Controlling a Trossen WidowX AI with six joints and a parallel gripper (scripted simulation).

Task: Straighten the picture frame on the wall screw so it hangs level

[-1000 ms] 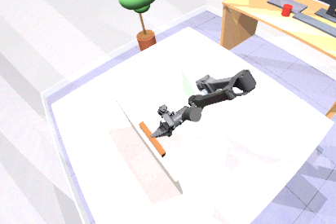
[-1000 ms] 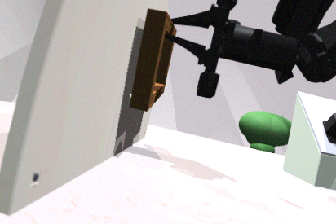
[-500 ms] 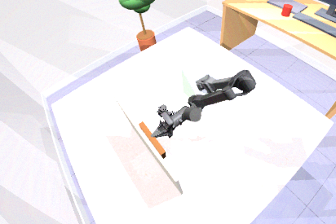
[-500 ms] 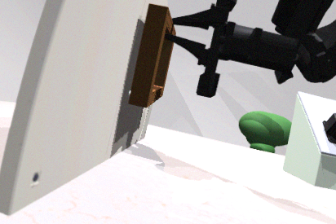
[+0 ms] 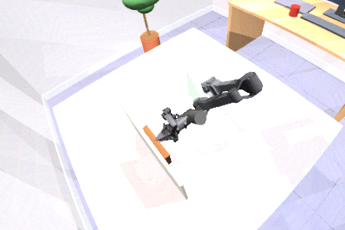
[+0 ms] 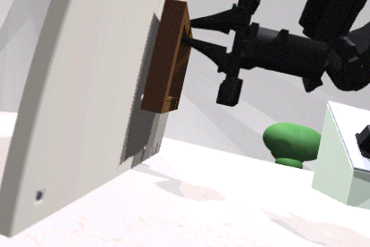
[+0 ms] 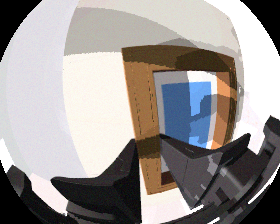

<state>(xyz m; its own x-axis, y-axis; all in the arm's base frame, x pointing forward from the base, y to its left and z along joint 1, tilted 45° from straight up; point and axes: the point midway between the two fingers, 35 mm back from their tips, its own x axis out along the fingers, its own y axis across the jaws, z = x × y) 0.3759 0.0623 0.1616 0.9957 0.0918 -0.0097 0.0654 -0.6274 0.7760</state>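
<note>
The brown picture frame is 50 mm below my gripper tip and 10 mm ahead of it. Also, from my gripper tip: wall panel (60 mm below, 20 mm ahead).
</note>
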